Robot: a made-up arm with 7 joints. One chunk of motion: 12 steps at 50 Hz.
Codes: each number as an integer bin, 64 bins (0 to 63) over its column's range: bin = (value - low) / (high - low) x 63, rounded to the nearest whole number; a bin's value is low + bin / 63 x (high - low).
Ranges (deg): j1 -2..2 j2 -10..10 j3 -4..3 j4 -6..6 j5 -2..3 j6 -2..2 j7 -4..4
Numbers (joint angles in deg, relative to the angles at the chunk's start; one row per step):
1: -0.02 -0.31 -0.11 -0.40 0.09 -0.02 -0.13
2: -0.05 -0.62 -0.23 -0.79 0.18 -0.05 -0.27
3: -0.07 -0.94 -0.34 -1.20 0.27 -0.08 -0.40
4: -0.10 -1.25 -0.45 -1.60 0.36 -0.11 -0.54
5: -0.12 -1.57 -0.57 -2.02 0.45 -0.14 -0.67
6: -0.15 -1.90 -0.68 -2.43 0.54 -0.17 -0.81
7: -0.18 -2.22 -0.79 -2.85 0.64 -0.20 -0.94
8: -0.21 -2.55 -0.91 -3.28 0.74 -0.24 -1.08
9: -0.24 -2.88 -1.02 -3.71 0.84 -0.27 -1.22
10: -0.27 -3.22 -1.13 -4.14 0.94 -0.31 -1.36
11: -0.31 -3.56 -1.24 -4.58 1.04 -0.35 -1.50
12: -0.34 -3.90 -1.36 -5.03 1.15 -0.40 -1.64
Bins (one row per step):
1: 31 31 35 29 26 31 30
2: 31 30 34 27 27 31 29
3: 30 29 33 25 29 30 28
4: 30 28 32 23 30 30 27
5: 30 27 31 21 31 29 26
6: 29 26 30 19 32 29 25
7: 29 25 29 17 33 28 24
8: 28 23 28 14 35 28 23
9: 28 22 27 12 36 27 22
10: 27 21 26 10 37 27 21
11: 27 20 25 7 38 26 20
12: 26 19 24 5 40 25 19

